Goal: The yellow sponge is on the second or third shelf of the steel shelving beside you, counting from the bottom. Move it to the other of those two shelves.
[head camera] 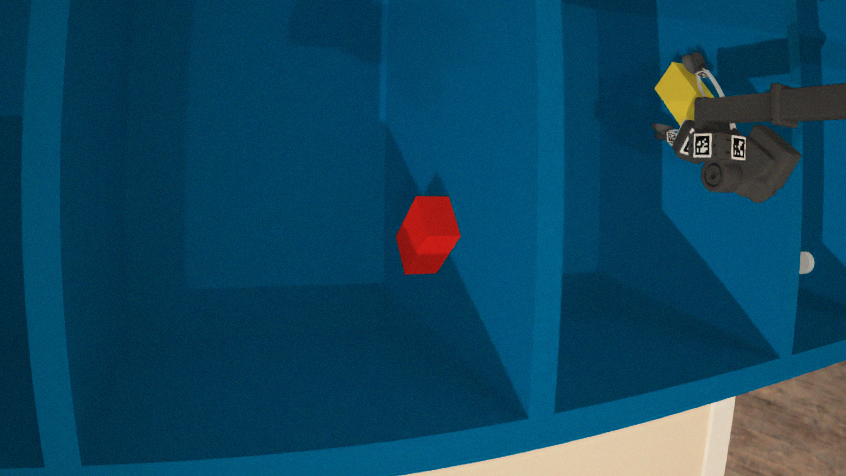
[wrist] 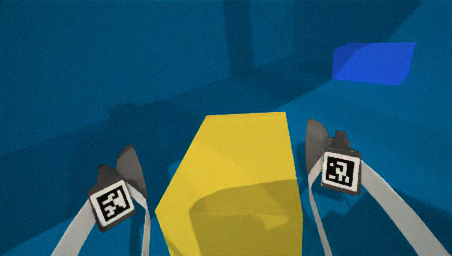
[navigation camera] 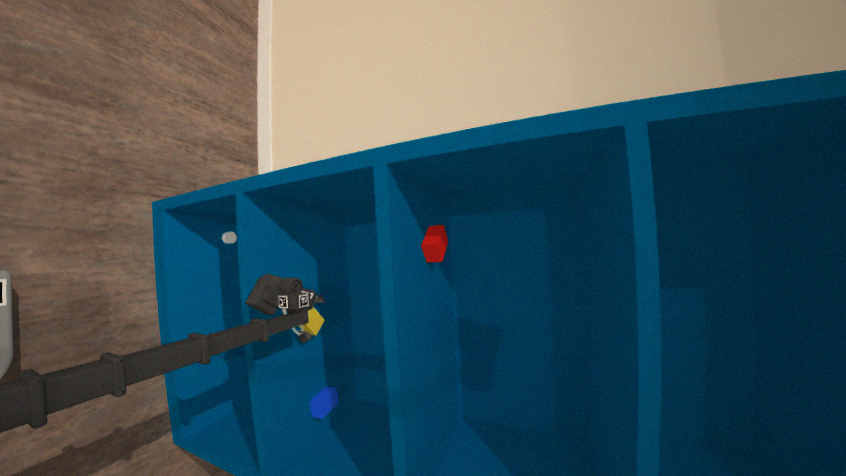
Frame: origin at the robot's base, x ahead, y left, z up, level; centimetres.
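Seen in the pictures: gripper, between the fingertips: (head camera: 672, 91) (wrist: 223, 150) (navigation camera: 315, 319).
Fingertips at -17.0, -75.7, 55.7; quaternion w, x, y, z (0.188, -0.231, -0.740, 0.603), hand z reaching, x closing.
Pixels of each thing's top centre, then the offset from my fingertips to it, as dx, dy, dz. "pt": a spot on its surface instead. Level surfaces: height alone.
- yellow sponge, centre of its top: (wrist: 237, 147) (head camera: 677, 94) (navigation camera: 312, 319) +1.2, +3.3, +2.2
- second shelf, height of its surface: dz -2.3
- third shelf, a spot on its surface: (head camera: 547, 177) pt +16.4, +23.2, +42.2
- red block, centre of its top: (head camera: 410, 236) (navigation camera: 443, 242) +24.3, +1.4, +47.9
- blue block, centre of its top: (wrist: 373, 46) (navigation camera: 329, 403) -30.3, -2.3, +2.2
- white round object, centre of its top: (head camera: 799, 262) (navigation camera: 231, 237) +31.5, +0.1, -45.6
The yellow sponge (head camera: 674, 88) (navigation camera: 314, 322) (wrist: 240, 150) appears to rest on the second shelf (head camera: 709, 230) (navigation camera: 283, 367) from the bottom of the blue-painted shelving. My gripper (head camera: 677, 96) (navigation camera: 312, 318) (wrist: 223, 150) is open around it, one finger on each side. In the wrist view a gap shows between each fingertip and the sponge, wider at the left. The third shelf (head camera: 547, 177) (navigation camera: 384, 266) bears a red block (head camera: 428, 233) (navigation camera: 434, 243). The sponge's near end is cut off in the wrist view, and the arm partly covers it in the head view.
A blue block (navigation camera: 324, 402) (wrist: 372, 64) lies on the second shelf, to the right beyond the fingers in the wrist view. A white round object (head camera: 806, 262) (navigation camera: 228, 237) is on the lowest shelf. The arm (head camera: 819, 101) (navigation camera: 156, 358) reaches in past the shelving's open front.
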